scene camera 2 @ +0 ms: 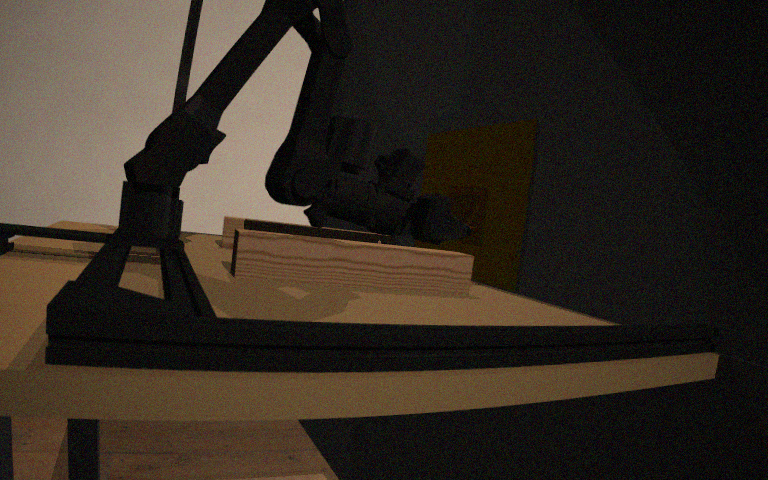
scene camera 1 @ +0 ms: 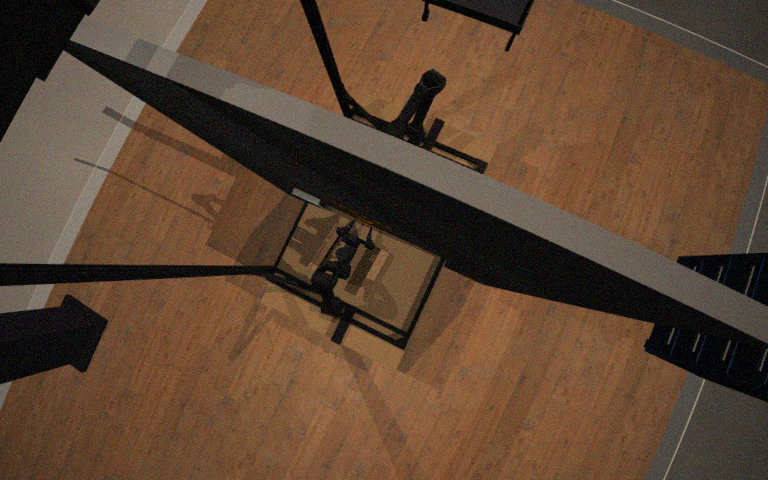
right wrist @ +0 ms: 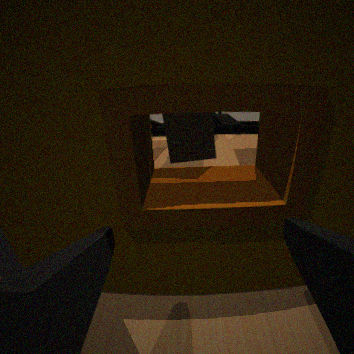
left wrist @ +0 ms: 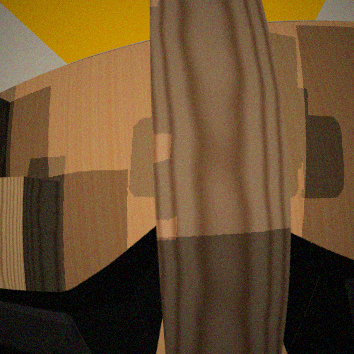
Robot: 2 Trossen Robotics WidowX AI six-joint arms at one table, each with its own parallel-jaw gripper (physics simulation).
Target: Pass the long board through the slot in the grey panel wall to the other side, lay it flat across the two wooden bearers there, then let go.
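Observation:
The long board (left wrist: 215, 125) runs up the left wrist view towards the yellow surround. My left gripper (left wrist: 208, 227) is shut on it, a black finger on each side. Through the slot, the right wrist view shows a dark square end, apparently the board's (right wrist: 190, 137), beyond the opening. The slot's orange frame (right wrist: 200, 100) sits in a shaded yellow surround (right wrist: 50, 150) (scene camera 2: 509, 169) on the panel wall (scene camera 1: 396, 186) (scene camera 2: 623, 169). My right gripper (right wrist: 199, 232) (scene camera 1: 361, 225) (scene camera 2: 468, 229) is open and empty, facing the slot. Two wooden bearers stand on its side, one nearer scene camera 2 (scene camera 2: 351, 263), one behind (scene camera 2: 232, 229).
The right arm reaches low over the bearers in scene camera 2. A black rail (scene camera 2: 396, 345) edges the table (scene camera 2: 419, 311) (scene camera 1: 419, 277). A wooden block (left wrist: 12, 232) stands at the left of the left wrist view. Strong shadows darken the wall and slot area.

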